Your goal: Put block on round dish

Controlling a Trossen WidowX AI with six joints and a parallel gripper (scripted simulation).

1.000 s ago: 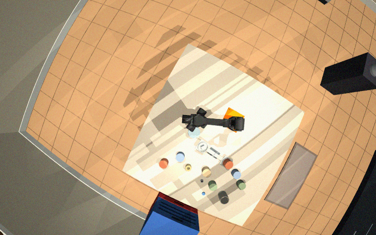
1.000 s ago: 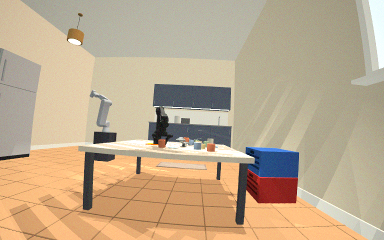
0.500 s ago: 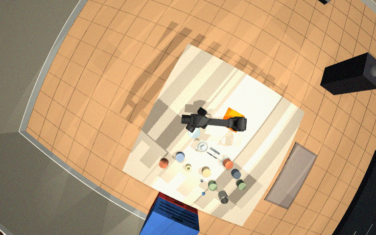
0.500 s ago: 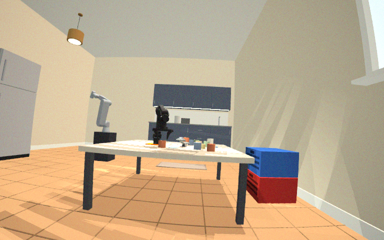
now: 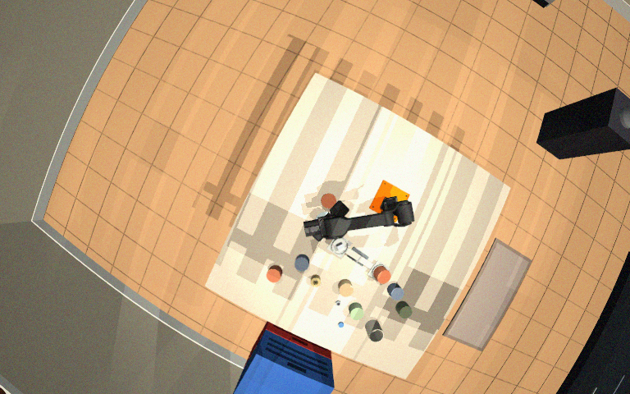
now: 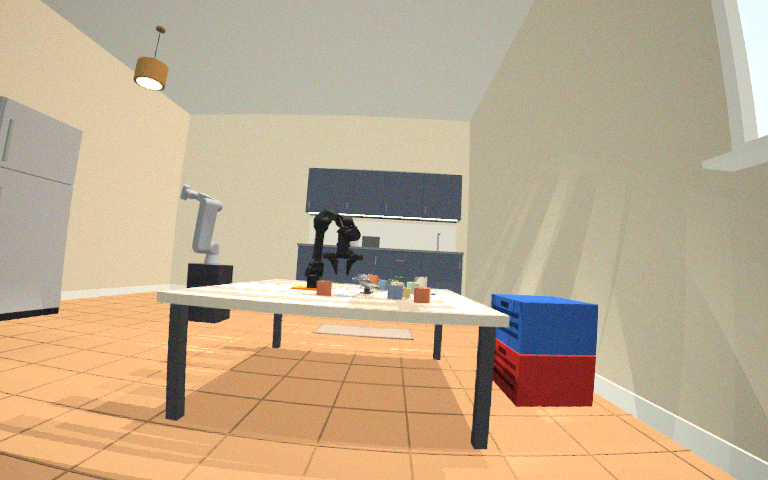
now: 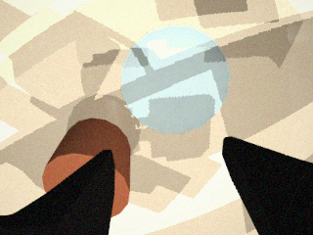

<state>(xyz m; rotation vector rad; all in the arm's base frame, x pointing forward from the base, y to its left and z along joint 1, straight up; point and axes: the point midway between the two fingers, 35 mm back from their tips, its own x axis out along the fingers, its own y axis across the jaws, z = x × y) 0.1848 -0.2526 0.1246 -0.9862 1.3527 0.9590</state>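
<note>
My gripper tip is 100 mm above the pale blue round dish and 30 mm short of it. Round my gripper tip: balance (230 mm to the left, 120 mm ahead, 80 mm below).
</note>
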